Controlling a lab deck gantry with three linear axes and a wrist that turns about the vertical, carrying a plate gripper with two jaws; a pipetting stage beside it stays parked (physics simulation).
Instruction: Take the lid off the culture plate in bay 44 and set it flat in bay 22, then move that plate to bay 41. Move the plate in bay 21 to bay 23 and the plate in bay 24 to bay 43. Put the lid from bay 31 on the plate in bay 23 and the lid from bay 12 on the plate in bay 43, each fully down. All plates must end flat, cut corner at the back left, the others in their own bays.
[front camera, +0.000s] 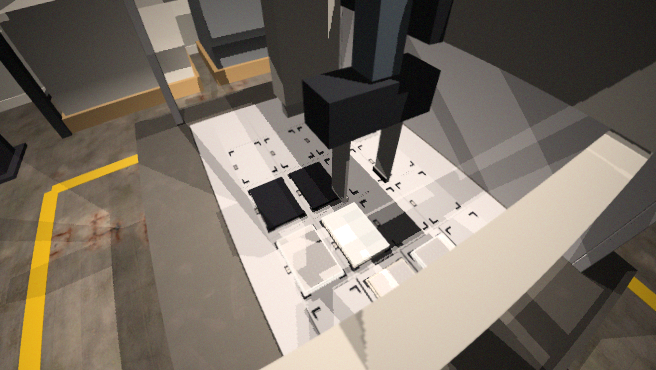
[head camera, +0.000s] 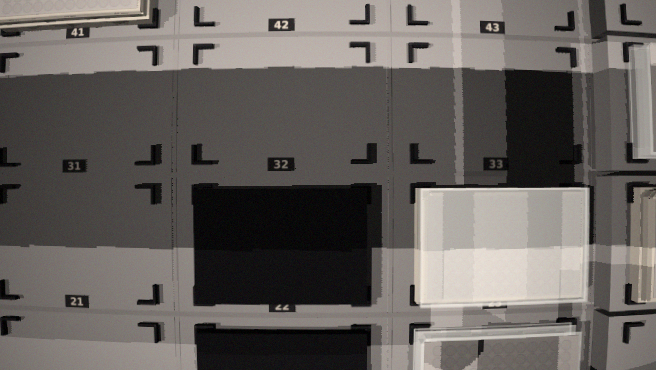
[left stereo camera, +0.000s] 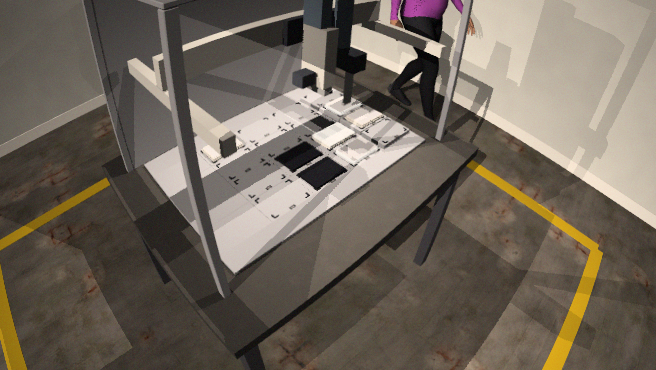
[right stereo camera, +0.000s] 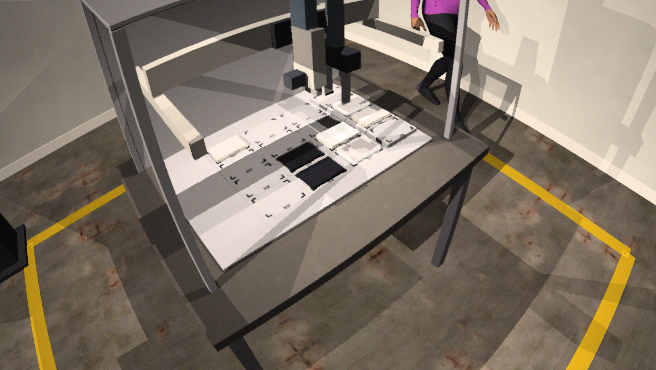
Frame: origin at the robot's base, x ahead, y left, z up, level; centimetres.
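Seen in the pictures: gripper, fingertip midpoint: (front camera: 360, 185) (left stereo camera: 336, 98) (right stereo camera: 337, 98); robot's base, origin of the base link: (front camera: 229, 153) (left stereo camera: 274, 217) (right stereo camera: 268, 216).
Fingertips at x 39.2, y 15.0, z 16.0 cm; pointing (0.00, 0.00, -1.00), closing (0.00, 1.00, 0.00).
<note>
Offsets run from my fingertips to a thing's middle. "pt": to the spot under its first point.
My gripper (front camera: 363, 188) (left stereo camera: 346, 101) (right stereo camera: 346, 101) hangs above the deck, its jaws apart with nothing between them. The culture plate @(dx -32.8, dy +21.4, dz -15.2 cm) (head camera: 65, 6) (right stereo camera: 228, 147) lies in bay 41, partly cut off in the head view. A black lid @(dx -16.4, dy +0.0, dz -15.6 cm) (front camera: 313, 185) (head camera: 282, 245) (left stereo camera: 299, 156) lies in bay 22, another black lid @(dx -16.4, dy -10.7, dz -15.6 cm) (front camera: 277, 202) (head camera: 282, 352) (left stereo camera: 322, 172) in bay 12. A white plate @(dx +0.0, dy +0.0, dz -14.7 cm) (front camera: 355, 234) (head camera: 500, 245) (right stereo camera: 338, 135) lies flat in bay 23; I cannot tell whether a lid covers it. The plate in bay 24 @(pt dx +12.7, dy -0.9, dz -13.1 cm) (front camera: 390, 281) (head camera: 643, 245) (left stereo camera: 366, 118) is partly hidden in the front view. Bays 21 and 31 are empty.
A clear-edged plate @(dx +0.0, dy -10.7, dz -15.2 cm) (front camera: 310, 260) (head camera: 500, 352) (right stereo camera: 358, 150) lies in bay 13. Another plate @(dx +16.4, dy +10.7, dz -13.8 cm) (front camera: 432, 249) (head camera: 643, 102) stands in bay 34. The parked pipetting stage (left stereo camera: 320, 57) (right stereo camera: 308, 57) stands beside my gripper. A pale beam (front camera: 450, 265) crosses the front view.
</note>
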